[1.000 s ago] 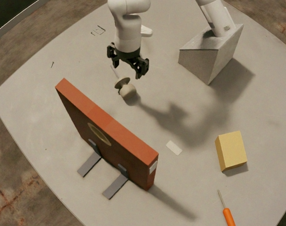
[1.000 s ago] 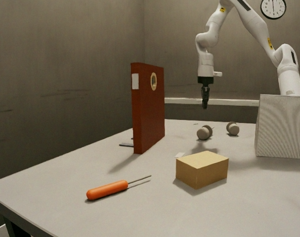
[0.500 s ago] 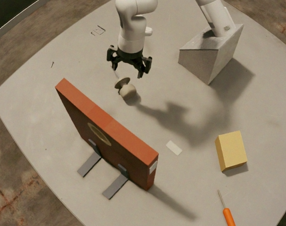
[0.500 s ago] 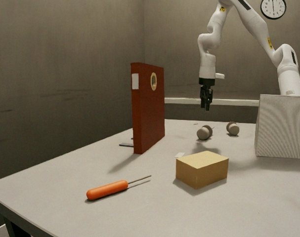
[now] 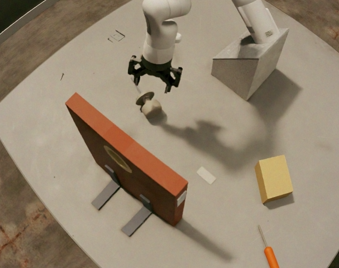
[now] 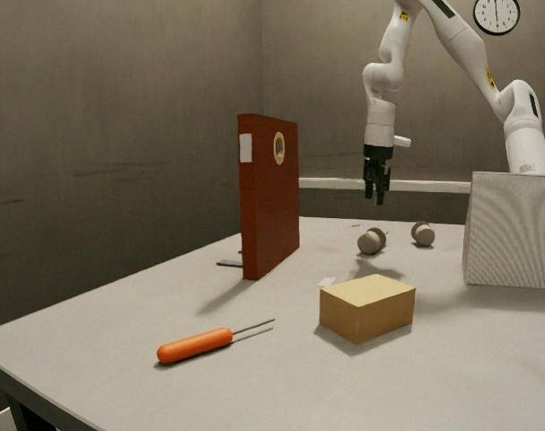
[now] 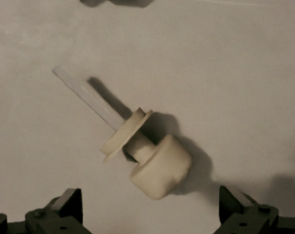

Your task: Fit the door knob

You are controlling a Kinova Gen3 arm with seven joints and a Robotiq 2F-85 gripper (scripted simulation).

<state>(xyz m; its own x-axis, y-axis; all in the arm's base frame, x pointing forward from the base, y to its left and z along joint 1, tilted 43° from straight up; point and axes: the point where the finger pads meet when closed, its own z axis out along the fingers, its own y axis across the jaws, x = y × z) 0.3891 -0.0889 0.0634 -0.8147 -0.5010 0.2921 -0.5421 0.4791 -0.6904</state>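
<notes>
The door knob lies 11 cm below my hand and 4 cm to the right of it. The rest, counted from my hand: tan box: 42 cm to the left, 12 cm below, 11 cm behind; orange screwdriver: 57 cm to the left, 13 cm below, 5 cm ahead; white slip: 26 cm to the left, 14 cm below, 2 cm ahead.
</notes>
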